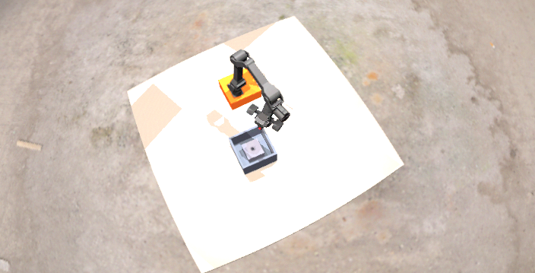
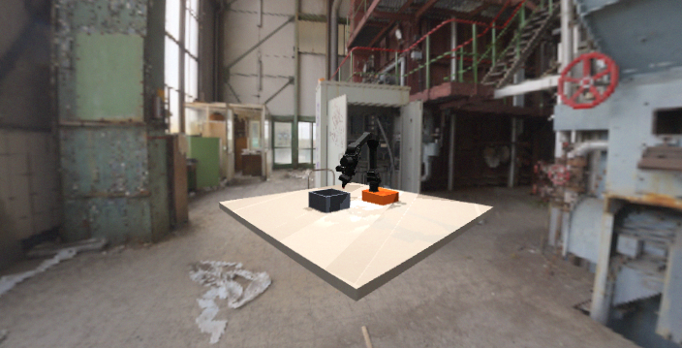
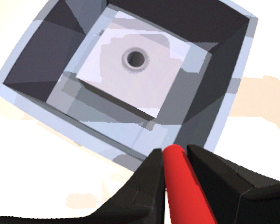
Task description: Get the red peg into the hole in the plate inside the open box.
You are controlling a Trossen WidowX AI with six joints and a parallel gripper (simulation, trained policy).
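My gripper tip is now 90 mm above the pale plate, 70 mm to the left of it and 50 mm short of it. Also, from my gripper tip: grey box (110 mm below, 70 mm to the right, 50 mm ahead); red peg (30 mm above, 10 mm to the left).
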